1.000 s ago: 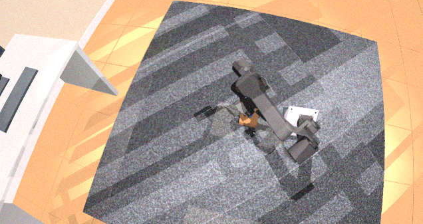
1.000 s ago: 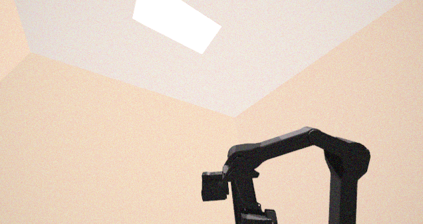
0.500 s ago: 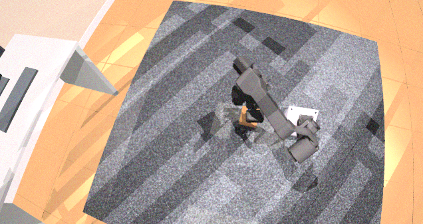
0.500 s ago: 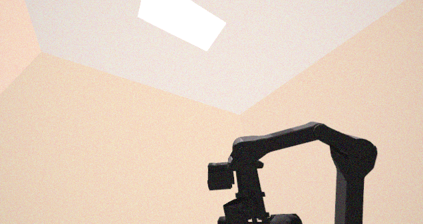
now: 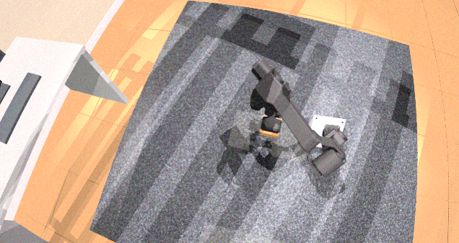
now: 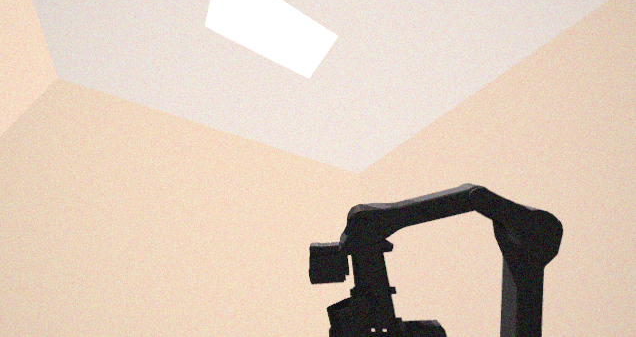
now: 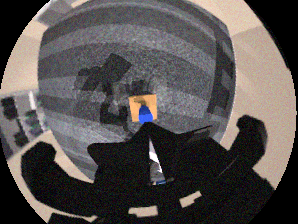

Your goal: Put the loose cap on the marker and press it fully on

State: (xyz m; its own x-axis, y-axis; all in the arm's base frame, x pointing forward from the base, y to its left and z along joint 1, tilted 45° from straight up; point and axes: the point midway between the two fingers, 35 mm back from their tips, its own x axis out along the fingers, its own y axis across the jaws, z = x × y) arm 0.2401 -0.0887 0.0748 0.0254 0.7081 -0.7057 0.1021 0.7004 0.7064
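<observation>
The blue marker cap lies 5 cm below my gripper tip.
</observation>
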